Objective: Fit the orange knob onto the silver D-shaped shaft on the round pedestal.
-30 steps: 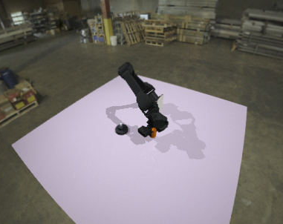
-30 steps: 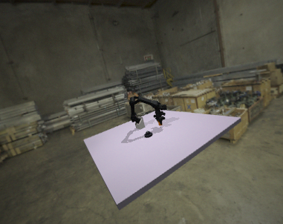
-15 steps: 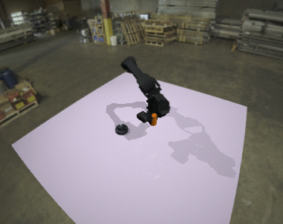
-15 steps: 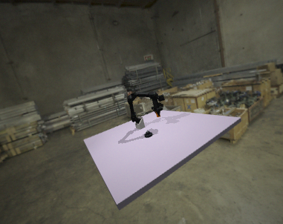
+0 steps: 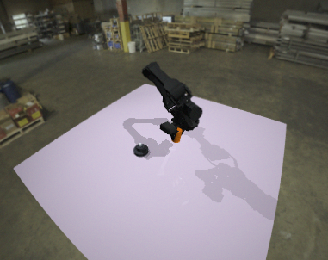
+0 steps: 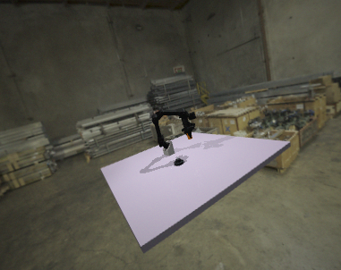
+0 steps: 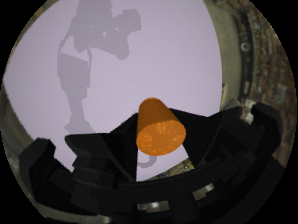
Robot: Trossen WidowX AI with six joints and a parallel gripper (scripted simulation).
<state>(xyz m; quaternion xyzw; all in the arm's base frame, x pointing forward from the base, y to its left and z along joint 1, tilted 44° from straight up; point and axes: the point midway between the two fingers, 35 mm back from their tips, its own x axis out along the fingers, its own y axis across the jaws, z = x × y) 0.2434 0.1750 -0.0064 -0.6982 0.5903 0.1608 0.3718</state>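
The orange knob lies 10 mm behind my gripper tip and 30 mm above it. From my gripper tip the other things lie so: round pedestal 50 mm ahead, 200 mm to the right, 130 mm below.
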